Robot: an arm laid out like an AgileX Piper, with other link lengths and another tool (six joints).
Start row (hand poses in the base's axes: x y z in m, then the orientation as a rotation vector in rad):
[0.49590 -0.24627 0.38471 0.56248 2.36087 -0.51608]
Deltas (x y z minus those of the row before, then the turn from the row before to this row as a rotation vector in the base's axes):
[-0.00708 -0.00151 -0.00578 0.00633 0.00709 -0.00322]
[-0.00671 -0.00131 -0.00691 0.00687 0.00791 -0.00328]
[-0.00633 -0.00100 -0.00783 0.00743 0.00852 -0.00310]
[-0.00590 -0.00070 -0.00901 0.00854 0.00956 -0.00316]
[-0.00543 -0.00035 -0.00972 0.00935 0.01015 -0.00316]
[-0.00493 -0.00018 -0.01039 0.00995 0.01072 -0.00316]
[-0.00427 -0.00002 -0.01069 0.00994 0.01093 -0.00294]
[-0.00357 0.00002 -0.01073 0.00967 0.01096 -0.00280]
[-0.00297 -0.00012 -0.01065 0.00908 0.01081 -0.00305]
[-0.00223 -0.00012 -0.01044 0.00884 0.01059 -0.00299]
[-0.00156 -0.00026 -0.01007 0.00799 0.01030 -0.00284]
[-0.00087 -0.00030 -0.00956 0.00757 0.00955 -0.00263]
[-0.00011 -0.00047 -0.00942 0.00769 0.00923 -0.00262]
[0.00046 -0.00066 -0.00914 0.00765 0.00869 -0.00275]
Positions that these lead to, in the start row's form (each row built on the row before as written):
[0.48882 -0.24778 0.37893 0.56830 2.36945 -0.51302]
[0.48211 -0.24909 0.37202 0.57435 2.37899 -0.50966]
[0.47578 -0.25009 0.36419 0.58036 2.38934 -0.50579]
[0.46988 -0.25079 0.35518 0.58682 2.40107 -0.50103]
[0.46445 -0.25114 0.34546 0.59358 2.41365 -0.49551]
[0.45952 -0.25132 0.33507 0.60055 2.42698 -0.48946]
[0.45525 -0.25134 0.32438 0.60724 2.44052 -0.48336]
[0.45168 -0.25132 0.31365 0.61366 2.45400 -0.47748]
[0.44871 -0.25144 0.30300 0.62018 2.46704 -0.47228]
[0.44648 -0.25156 0.29256 0.62656 2.47978 -0.46721]
[0.44492 -0.25182 0.28249 0.63245 2.49194 -0.46294]
[0.44405 -0.25212 0.27293 0.63799 2.50327 -0.45875]
[0.44394 -0.25259 0.26351 0.64360 2.51433 -0.45423]
[0.44440 -0.25325 0.25437 0.64941 2.52483 -0.44954]

